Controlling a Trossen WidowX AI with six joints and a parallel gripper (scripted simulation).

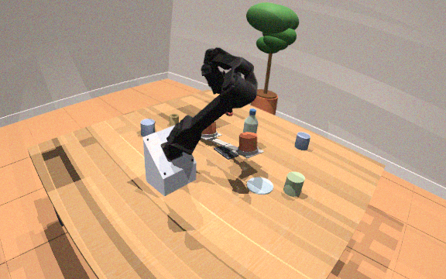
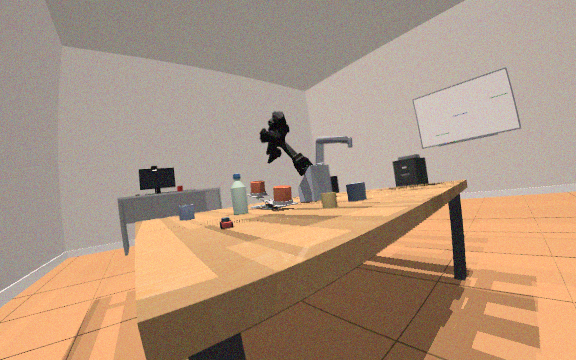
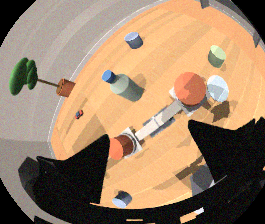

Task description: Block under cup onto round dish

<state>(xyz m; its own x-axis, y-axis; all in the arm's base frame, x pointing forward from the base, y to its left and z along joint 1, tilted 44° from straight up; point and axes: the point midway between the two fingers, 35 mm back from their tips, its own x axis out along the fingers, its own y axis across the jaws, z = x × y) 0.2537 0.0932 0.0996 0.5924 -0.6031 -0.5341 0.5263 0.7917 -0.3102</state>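
Right now my gripper tip is 50 mm short of the pale green block, 140 mm to the right of it and 190 mm above it. The rest, counted from my gripper tip: pale green bottle 170 mm ahead, 120 mm below; then red cup 10 mm ahead, 120 mm to the right, 120 mm below; then small balance 30 mm ahead, 10 mm to the left, 210 mm below.
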